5 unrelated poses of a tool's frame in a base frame.
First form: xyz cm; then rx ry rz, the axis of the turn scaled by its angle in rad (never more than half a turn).
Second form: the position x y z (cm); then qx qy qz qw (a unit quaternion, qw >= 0). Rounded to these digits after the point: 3 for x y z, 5 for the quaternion.
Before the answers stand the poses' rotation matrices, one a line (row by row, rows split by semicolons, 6 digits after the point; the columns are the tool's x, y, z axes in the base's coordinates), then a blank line. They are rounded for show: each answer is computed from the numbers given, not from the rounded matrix.
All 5 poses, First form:
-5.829 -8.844 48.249 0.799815 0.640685 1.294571
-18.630 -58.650 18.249 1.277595 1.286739 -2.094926
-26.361 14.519 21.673 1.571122 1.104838 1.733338
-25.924 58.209 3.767 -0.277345 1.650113 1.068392
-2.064 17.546 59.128 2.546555 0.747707 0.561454
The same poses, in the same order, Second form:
0.173274 -0.578496 0.797068; 0.984593 0.082444 -0.154204; 0.023493 0.811508 0.583869
-0.521206 0.687794 -0.505256; 0.139667 -0.515305 -0.845550; -0.841925 -0.511273 0.172518
-0.167899 0.127120 0.977574; 0.832511 -0.512801 0.209667; 0.527954 0.849044 -0.019729
-0.375322 -0.655476 0.655350; 0.329719 0.566376 0.755317; -0.866267 0.499569 0.003549
0.773151 0.407989 0.485575; 0.580094 -0.764407 -0.281378; 0.256378 0.499226 -0.827674

-5.829 -8.844 48.249 0.35601 0.28518 0.57623 0.67816
-18.630 -58.650 18.249 0.45321 0.45645 -0.74314 0.18440
-26.361 14.519 21.673 0.58409 0.41074 0.64439 0.27366
-25.924 58.209 3.767 -0.11700 0.69609 0.45069 0.54649
-2.064 17.546 59.128 0.91723 0.26931 0.20223 0.21276

